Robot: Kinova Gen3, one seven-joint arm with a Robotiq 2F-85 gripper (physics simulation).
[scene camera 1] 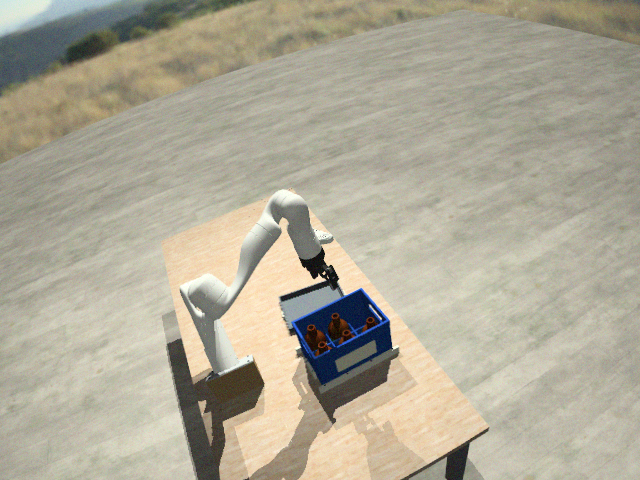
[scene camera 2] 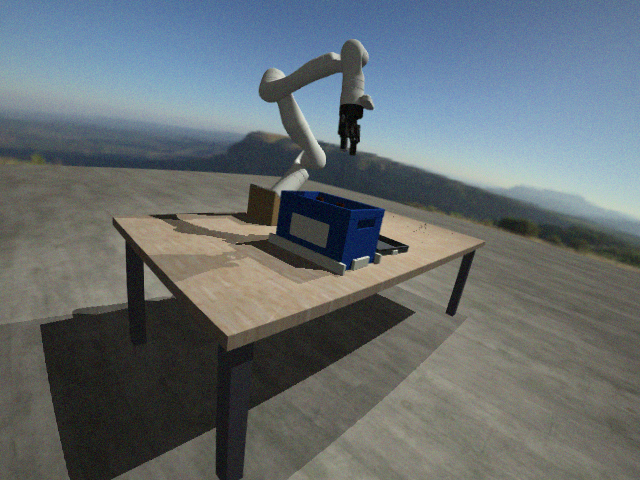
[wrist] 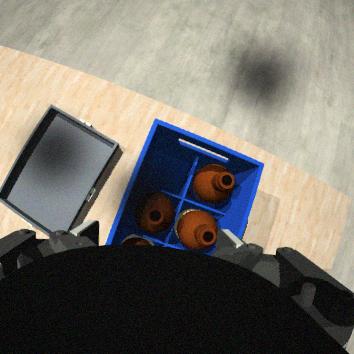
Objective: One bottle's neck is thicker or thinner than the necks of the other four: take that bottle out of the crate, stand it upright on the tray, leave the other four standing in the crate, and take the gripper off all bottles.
Labels:
A dark grey tray [scene camera 1: 296, 304]: 1.77 m from the lens.

